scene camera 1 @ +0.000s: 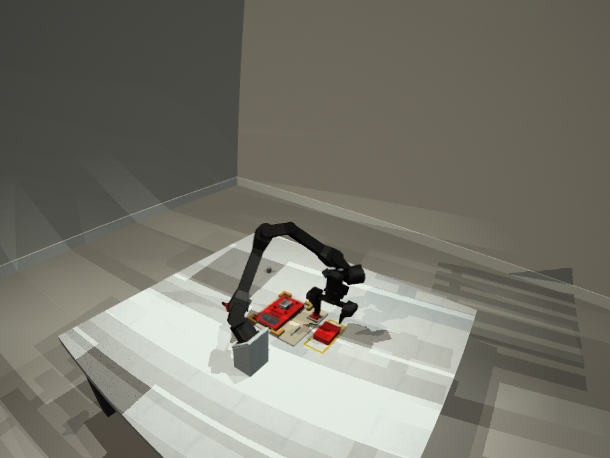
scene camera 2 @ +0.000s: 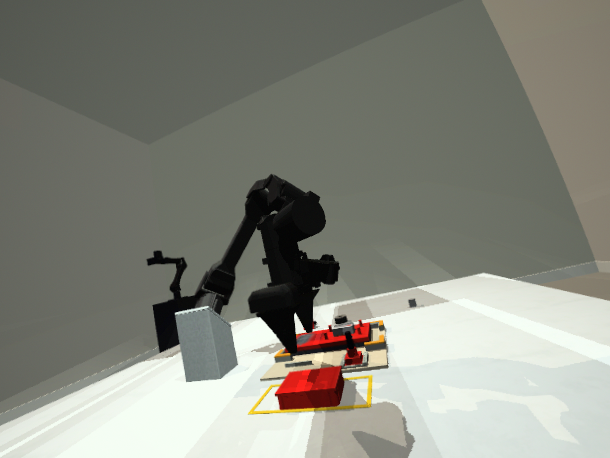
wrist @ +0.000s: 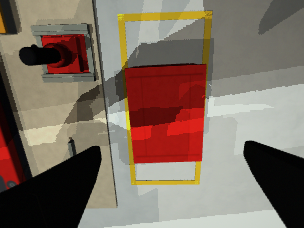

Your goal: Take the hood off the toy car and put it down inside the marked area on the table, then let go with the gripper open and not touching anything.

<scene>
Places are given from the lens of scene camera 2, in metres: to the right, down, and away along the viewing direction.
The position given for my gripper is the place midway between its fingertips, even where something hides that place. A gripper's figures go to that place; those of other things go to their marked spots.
my gripper [scene camera 2: 302,341]: 0.00, 0.18, 0.38
red toy car [scene camera 2: 319,341]: 0.03, 0.26, 0.55
red hood [scene camera 2: 303,389]: 0.00, 0.24, 0.35
The marked spots on the red toy car and the red hood are 0.21 m apart.
</scene>
